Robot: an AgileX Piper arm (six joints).
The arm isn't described. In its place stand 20 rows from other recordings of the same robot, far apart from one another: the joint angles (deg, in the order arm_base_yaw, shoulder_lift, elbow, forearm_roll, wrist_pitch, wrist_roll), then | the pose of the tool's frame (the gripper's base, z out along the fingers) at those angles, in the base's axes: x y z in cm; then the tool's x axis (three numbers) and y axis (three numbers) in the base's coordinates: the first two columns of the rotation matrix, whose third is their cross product.
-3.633 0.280 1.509 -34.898 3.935 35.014 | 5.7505 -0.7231 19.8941 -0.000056 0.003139 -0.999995 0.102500 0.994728 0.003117
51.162 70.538 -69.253 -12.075 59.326 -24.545 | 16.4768 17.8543 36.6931 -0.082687 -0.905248 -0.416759 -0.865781 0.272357 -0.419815
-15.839 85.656 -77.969 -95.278 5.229 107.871 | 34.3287 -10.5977 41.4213 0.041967 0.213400 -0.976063 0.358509 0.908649 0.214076
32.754 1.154 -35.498 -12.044 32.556 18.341 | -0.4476 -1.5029 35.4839 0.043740 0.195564 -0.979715 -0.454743 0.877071 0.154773
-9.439 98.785 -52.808 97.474 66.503 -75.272 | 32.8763 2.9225 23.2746 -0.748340 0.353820 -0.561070 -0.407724 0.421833 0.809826
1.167 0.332 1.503 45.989 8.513 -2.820 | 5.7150 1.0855 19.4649 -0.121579 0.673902 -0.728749 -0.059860 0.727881 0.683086
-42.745 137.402 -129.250 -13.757 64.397 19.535 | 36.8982 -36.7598 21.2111 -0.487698 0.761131 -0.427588 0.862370 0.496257 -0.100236
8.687 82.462 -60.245 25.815 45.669 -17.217 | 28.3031 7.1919 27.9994 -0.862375 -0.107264 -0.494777 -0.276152 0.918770 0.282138
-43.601 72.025 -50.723 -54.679 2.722 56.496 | 20.2475 -19.7690 32.6316 -0.199143 0.234135 -0.951590 0.722615 0.690995 0.018792
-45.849 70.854 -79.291 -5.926 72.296 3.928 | 15.3499 -17.0966 40.4643 -0.567502 0.637427 -0.521180 0.771066 0.633442 -0.064869
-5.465 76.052 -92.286 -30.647 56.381 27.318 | 26.0864 -6.3762 47.5152 -0.435912 0.186436 -0.880467 0.524200 0.847829 -0.080002
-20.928 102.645 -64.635 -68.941 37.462 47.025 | 32.8519 -18.0934 21.5883 -0.857608 0.068828 -0.509678 0.412091 0.684899 -0.600912
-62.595 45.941 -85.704 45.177 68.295 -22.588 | 8.0764 -2.5488 52.6343 -0.139420 0.206843 -0.968390 0.370827 0.917685 0.142624
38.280 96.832 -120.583 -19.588 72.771 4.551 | 28.8264 19.0374 47.9845 -0.525211 -0.445358 -0.725128 -0.416721 0.877557 -0.237145
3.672 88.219 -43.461 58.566 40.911 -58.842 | 26.5813 6.8012 19.5110 -0.848923 -0.167368 -0.501317 -0.416027 0.796623 0.438536
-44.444 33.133 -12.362 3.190 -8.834 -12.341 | 8.6722 -8.6144 25.1666 -0.198108 -0.029365 -0.979740 0.683377 0.712422 -0.159534
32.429 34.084 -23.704 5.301 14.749 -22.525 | 10.4280 6.8788 28.0381 -0.110559 -0.424389 -0.898705 -0.615990 0.738885 -0.273138
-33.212 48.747 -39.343 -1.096 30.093 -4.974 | 14.1346 -9.3579 31.1888 -0.528502 0.222681 -0.819206 0.502478 0.859847 -0.090440
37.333 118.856 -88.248 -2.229 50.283 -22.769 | 34.1907 25.7350 17.4925 -0.457305 -0.863980 -0.210740 -0.863642 0.487979 -0.126489
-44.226 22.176 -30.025 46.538 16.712 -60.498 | 7.1742 -4.3324 34.4361 -0.125404 -0.235661 -0.963710 0.517826 0.813017 -0.266194
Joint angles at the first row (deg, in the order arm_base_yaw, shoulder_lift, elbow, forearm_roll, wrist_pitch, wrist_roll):
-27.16, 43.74, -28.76, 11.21, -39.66, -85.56
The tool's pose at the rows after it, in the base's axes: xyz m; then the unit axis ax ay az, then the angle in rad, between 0 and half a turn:
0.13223 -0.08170 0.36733 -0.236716 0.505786 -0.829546 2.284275
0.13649 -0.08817 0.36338 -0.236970 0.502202 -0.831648 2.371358
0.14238 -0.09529 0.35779 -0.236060 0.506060 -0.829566 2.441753
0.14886 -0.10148 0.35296 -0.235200 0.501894 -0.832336 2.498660
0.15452 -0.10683 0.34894 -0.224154 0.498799 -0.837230 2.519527
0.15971 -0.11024 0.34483 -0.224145 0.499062 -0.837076 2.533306
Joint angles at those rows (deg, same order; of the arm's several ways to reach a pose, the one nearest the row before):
-27.16, 44.55, -28.76, 12.00, -40.66, -99.73
-27.16, 46.49, -28.76, 15.27, -42.30, -106.20
-27.16, 48.93, -28.76, 18.21, -44.07, -111.00
-27.16, 51.66, -28.76, 19.59, -47.06, -114.19
-27.16, 54.33, -28.73, 20.33, -50.81, -114.65
-27.16, 56.30, -28.73, 20.36, -52.63, -114.78

